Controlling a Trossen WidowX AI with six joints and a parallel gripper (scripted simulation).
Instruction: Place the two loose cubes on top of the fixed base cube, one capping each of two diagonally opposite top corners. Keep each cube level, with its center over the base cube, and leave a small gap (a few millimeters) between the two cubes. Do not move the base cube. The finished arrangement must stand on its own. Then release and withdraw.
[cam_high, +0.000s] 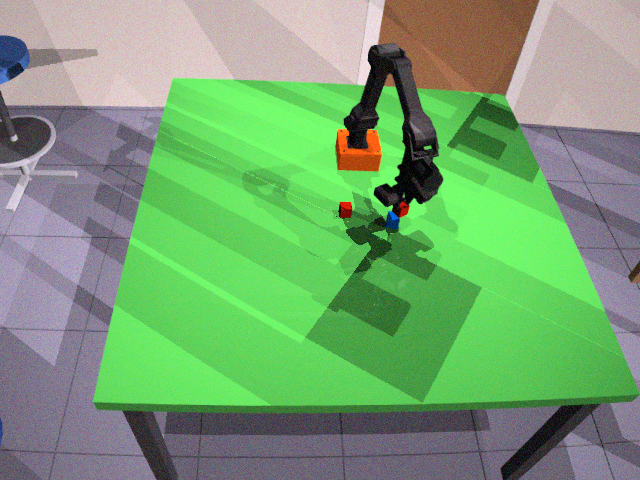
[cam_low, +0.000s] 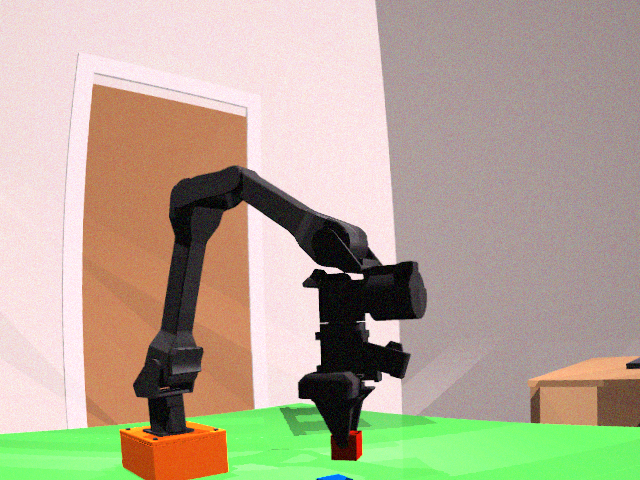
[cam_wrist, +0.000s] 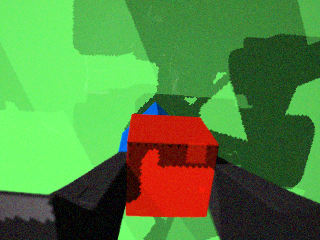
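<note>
Now: the blue cube 20 mm behind my gripper tip, 10 mm to the right of it and 60 mm below it.
</note>
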